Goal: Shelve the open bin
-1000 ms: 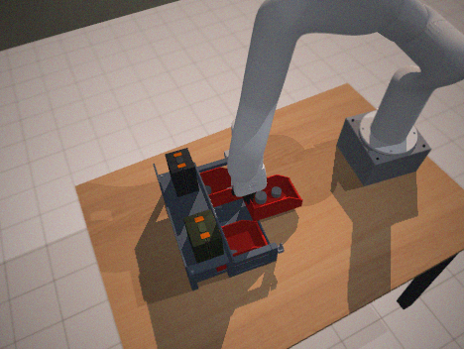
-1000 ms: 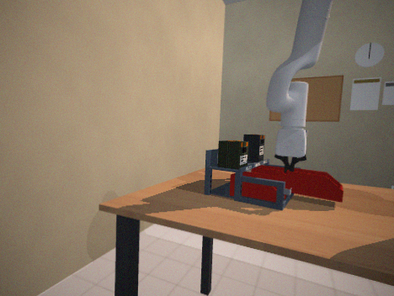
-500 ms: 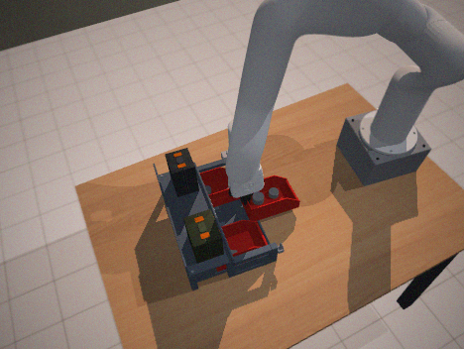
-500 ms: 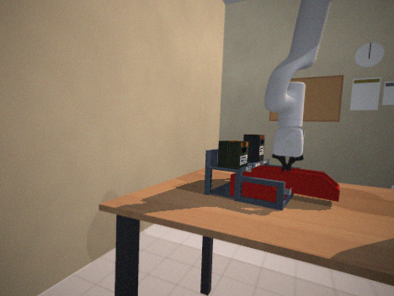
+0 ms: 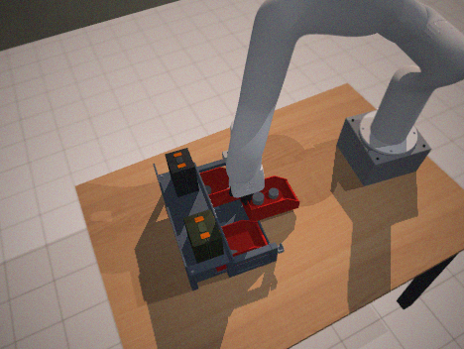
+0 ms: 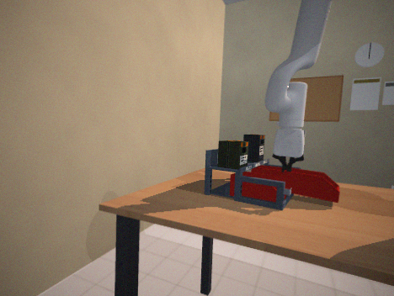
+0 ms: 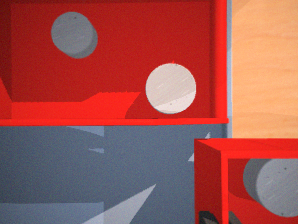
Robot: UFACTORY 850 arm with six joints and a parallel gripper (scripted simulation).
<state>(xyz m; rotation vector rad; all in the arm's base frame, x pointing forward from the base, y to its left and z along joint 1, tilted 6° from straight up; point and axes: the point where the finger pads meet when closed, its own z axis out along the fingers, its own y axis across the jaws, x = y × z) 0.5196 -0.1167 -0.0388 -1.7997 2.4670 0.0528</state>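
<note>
Now: hand 9 cm short of the blue-grey shelf, 3 cm to the left of it and 3 cm above it. Round my hand: grey disc 9 cm to the right, 8 cm below, 1 cm behind.
</note>
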